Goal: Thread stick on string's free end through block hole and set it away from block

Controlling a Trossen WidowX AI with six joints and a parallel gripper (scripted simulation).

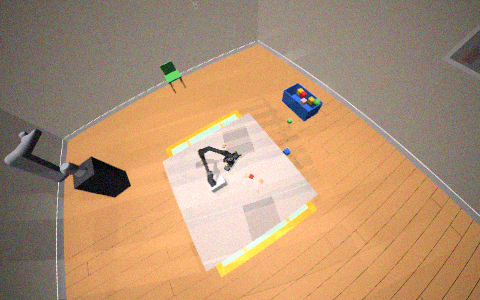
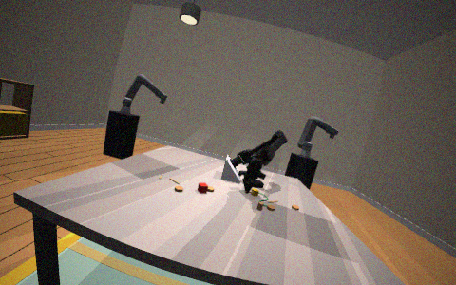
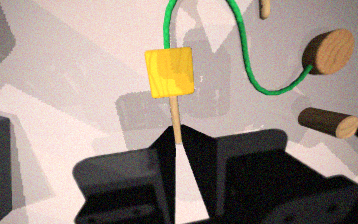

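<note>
My gripper tip is now 20 mm past the yellow wooden block, 50 mm to the right of it and 10 mm below it. Round my gripper tip: short wooden cylinder 160 mm ahead, 40 mm to the left, 10 mm above; then thin wooden stick 10 mm behind, 40 mm to the left, 10 mm above; then round wooden button 130 mm ahead, 110 mm to the left.
</note>
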